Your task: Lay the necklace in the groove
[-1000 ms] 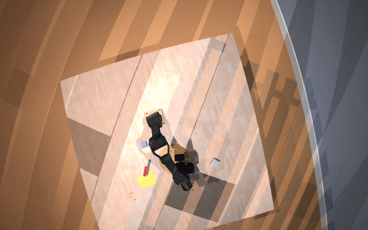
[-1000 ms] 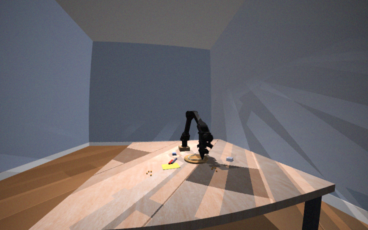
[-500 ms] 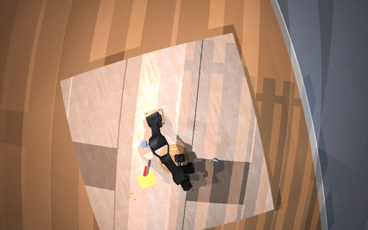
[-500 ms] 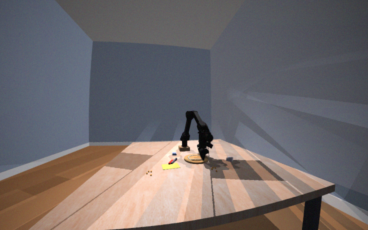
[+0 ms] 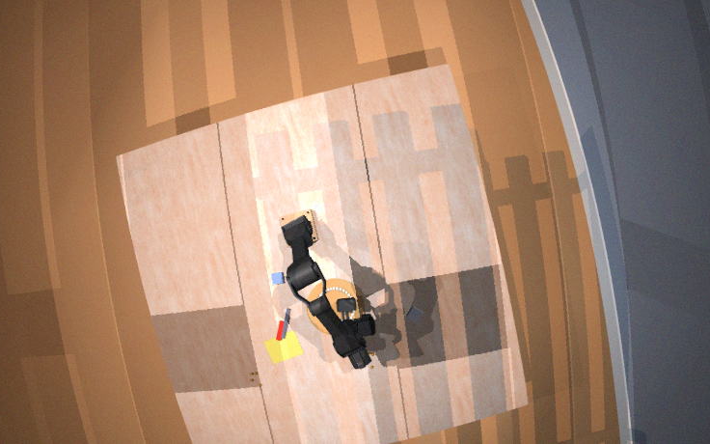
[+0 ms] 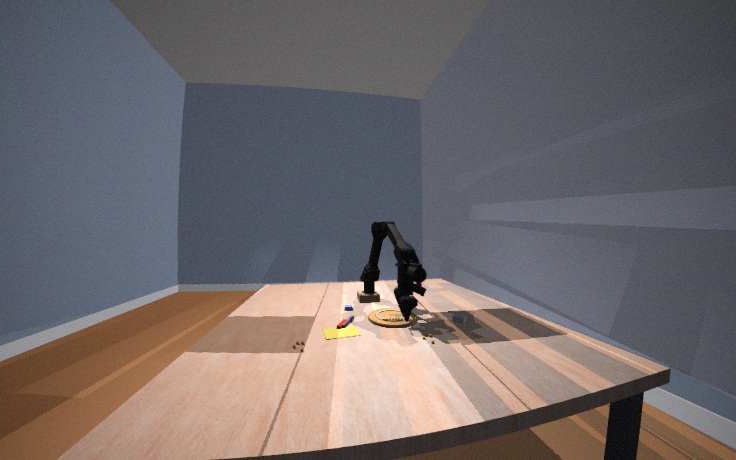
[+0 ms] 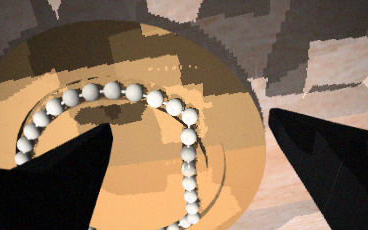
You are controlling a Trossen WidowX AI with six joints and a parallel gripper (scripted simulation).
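Right now the round bead board is 6 cm behind my gripper tip, 3 cm to the right of it and 1 cm below it. From my gripper tip the other things lie so: grey block 7 cm ahead, 21 cm to the left, 1 cm below; yellow note 26 cm to the right, 2 cm below; red marker 7 cm behind, 23 cm to the right, 2 cm below.
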